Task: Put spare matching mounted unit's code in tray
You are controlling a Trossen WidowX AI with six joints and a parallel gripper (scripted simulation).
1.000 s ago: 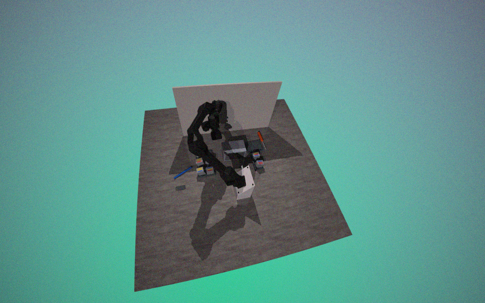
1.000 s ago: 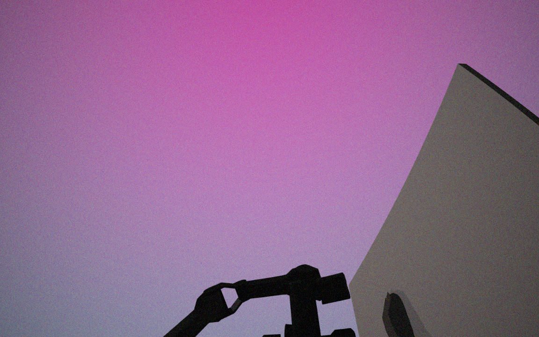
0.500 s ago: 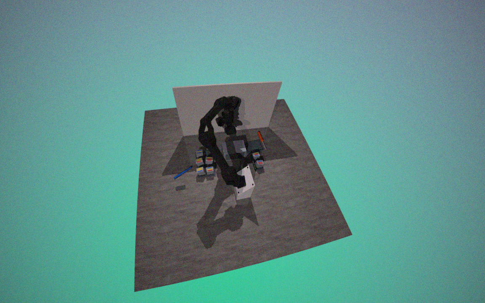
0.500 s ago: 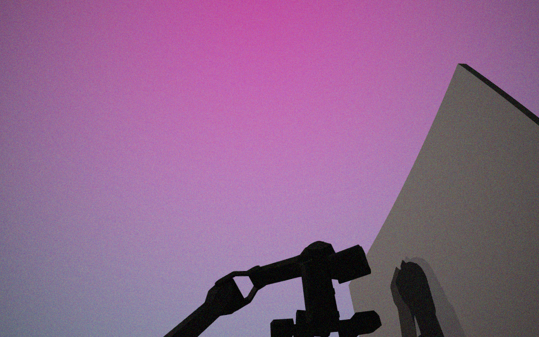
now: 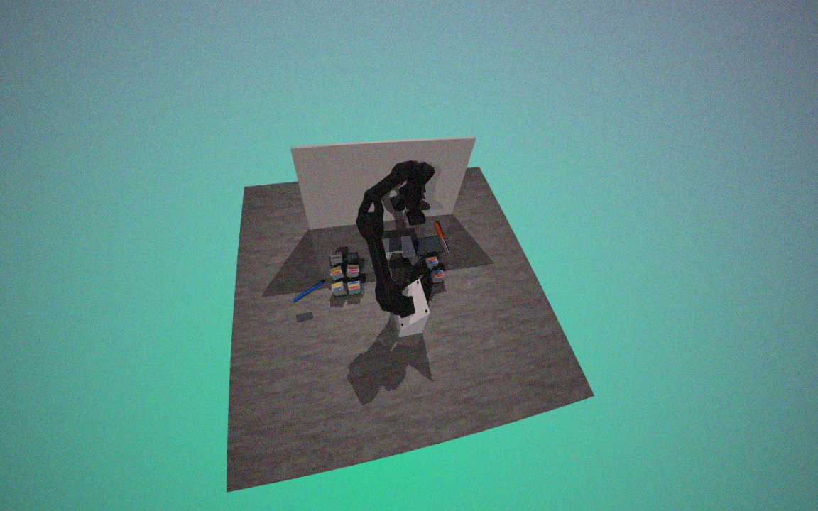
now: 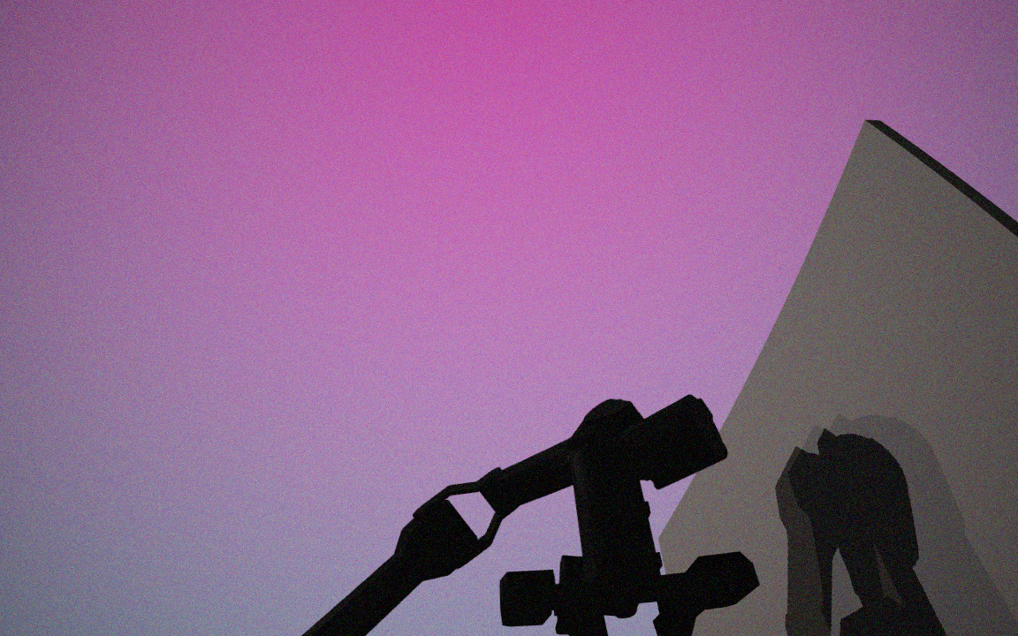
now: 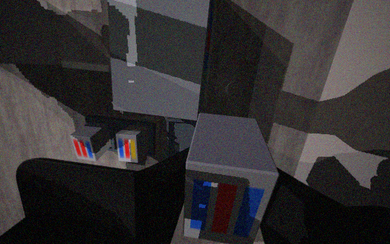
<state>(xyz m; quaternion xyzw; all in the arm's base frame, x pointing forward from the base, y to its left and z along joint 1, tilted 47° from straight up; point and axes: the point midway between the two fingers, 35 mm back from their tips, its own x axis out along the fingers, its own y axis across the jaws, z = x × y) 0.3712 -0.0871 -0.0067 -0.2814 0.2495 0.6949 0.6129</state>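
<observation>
Right now the dark tray is 2 cm behind my gripper tip, 10 cm to the right of it and 18 cm below it. The rest, counted from my gripper tip: mounted unit 8 cm behind, 8 cm to the left, 13 cm below; blue pen 20 cm behind, 43 cm to the left, 18 cm below; beige wall panel 16 cm ahead, 8 cm to the left, 4 cm above.
</observation>
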